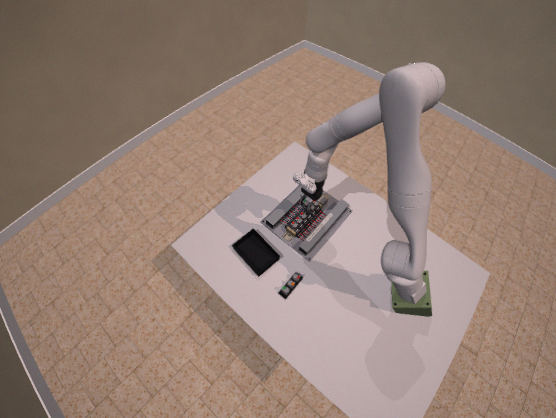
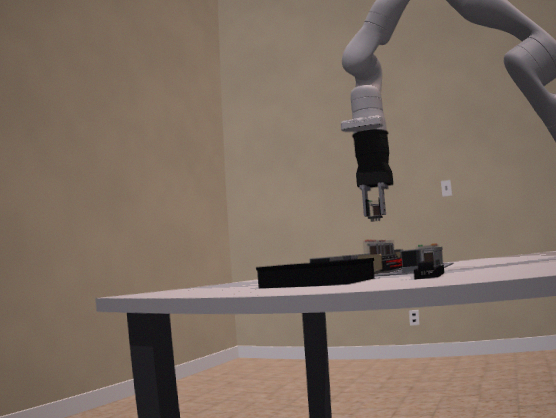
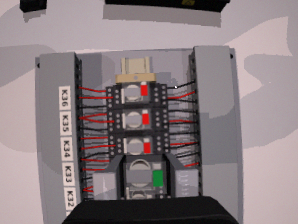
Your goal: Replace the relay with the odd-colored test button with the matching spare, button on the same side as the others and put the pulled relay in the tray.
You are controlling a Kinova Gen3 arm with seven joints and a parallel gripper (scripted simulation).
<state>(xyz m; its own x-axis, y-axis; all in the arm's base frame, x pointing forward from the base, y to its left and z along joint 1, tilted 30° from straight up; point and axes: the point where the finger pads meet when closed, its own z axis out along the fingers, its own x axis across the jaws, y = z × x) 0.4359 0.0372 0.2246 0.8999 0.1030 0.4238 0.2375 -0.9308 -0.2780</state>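
My gripper is now 20 mm past the black tray, 250 mm to the right of it and 120 mm above it. The rest, counted from my hand: spare holder 210 mm behind, 200 mm to the left, 130 mm below; relay panel 30 mm to the right, 140 mm below; red wiring 50 mm behind, 20 mm to the right, 120 mm below.
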